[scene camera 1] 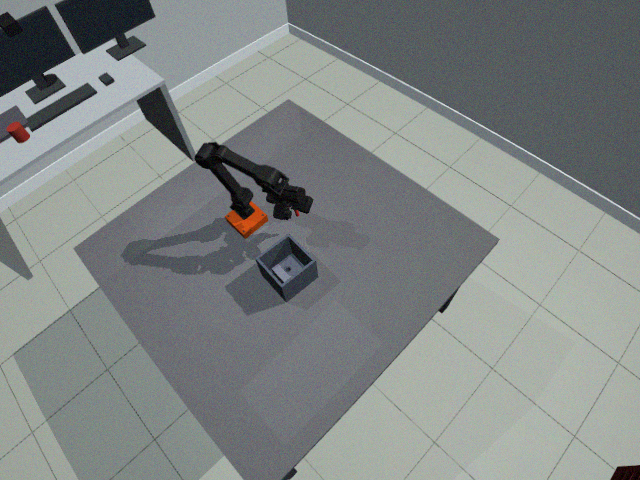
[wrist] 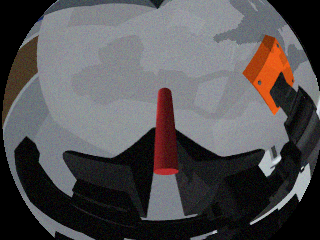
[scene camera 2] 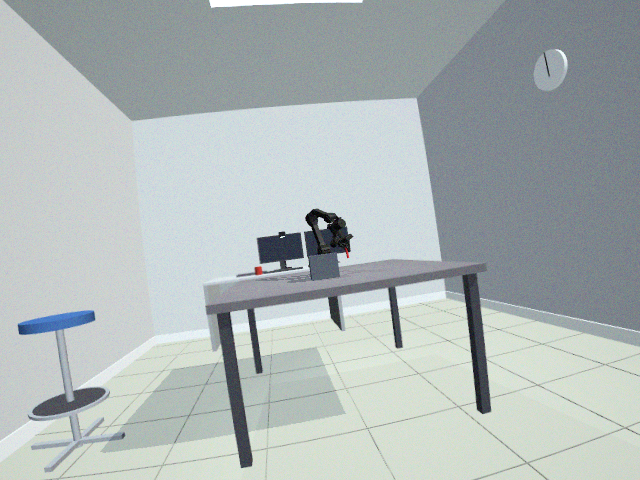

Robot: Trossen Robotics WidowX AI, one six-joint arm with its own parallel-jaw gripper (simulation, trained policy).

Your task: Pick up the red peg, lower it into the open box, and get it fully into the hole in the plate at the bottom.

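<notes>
Wrist view: the gripper (wrist: pixel 162 132) is visible, together with a red peg (wrist: pixel 165 163).
</notes>
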